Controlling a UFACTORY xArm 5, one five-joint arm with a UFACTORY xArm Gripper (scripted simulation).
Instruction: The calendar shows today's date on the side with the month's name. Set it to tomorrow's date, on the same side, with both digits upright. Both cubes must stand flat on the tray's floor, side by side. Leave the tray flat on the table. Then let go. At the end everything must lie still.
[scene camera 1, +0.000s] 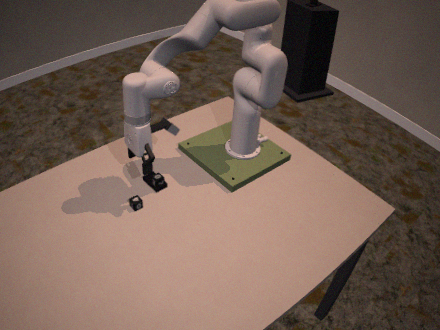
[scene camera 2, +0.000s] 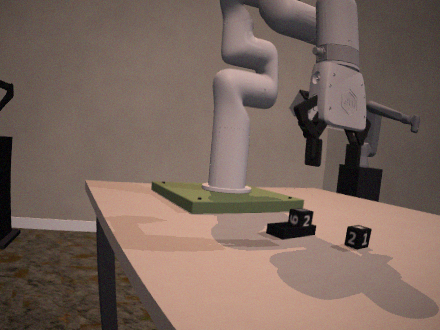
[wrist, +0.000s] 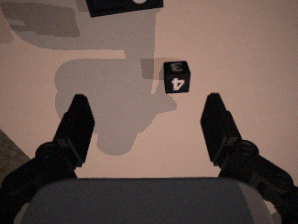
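Cube (wrist: 177, 75) visible. My gripper in scene camera 1 (scene camera 1: 140, 164) and in the wrist view (wrist: 147, 107).
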